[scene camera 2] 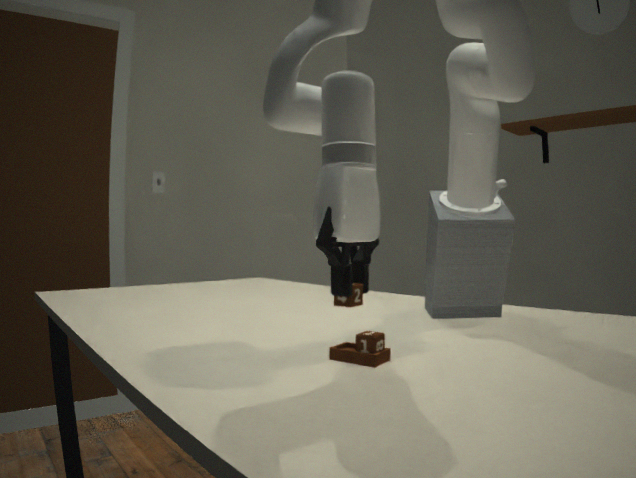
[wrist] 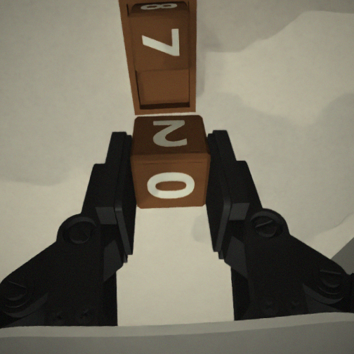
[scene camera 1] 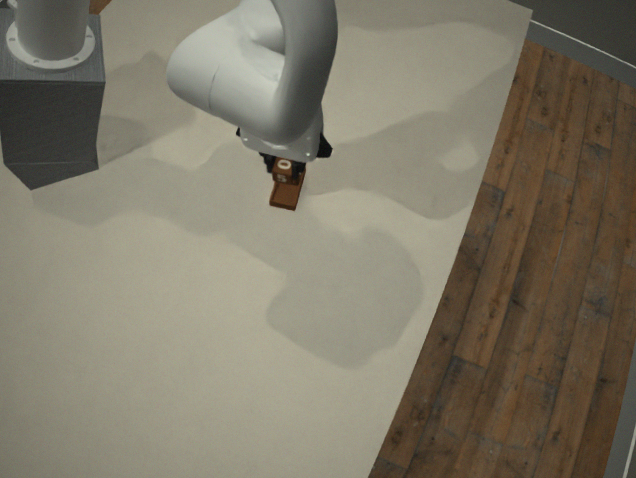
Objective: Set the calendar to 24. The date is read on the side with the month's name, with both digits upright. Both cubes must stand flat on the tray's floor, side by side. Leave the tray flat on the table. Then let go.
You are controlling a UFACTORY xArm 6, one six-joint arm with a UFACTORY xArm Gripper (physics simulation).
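My gripper point(scene camera 1: 283, 171) point(scene camera 2: 351, 288) point(wrist: 169, 157) is shut on a brown cube point(scene camera 1: 281, 172) point(scene camera 2: 350, 298) point(wrist: 170, 167), held level and apart above the tray and table. The held cube shows 0 on top, 5 in scene camera 1, and an upright 2 in scene camera 2, beside a digit partly covered by a finger. The brown tray point(scene camera 1: 285, 199) point(scene camera 2: 345, 354) point(wrist: 166, 109) lies flat on the table. The other cube point(scene camera 2: 370, 343) point(wrist: 160, 44) sits in one end, showing 7 on top, an upright 1 on the long side and 8 at the end. No month's name is readable.
The pale table point(scene camera 1: 179, 334) point(scene camera 2: 514, 411) point(wrist: 50, 100) surrounds the tray. The grey robot pedestal point(scene camera 1: 51, 123) point(scene camera 2: 470, 267) stands on the table. The table's edge borders the wooden floor point(scene camera 1: 514, 308) at the right in scene camera 1. Arm shadows cross the table.
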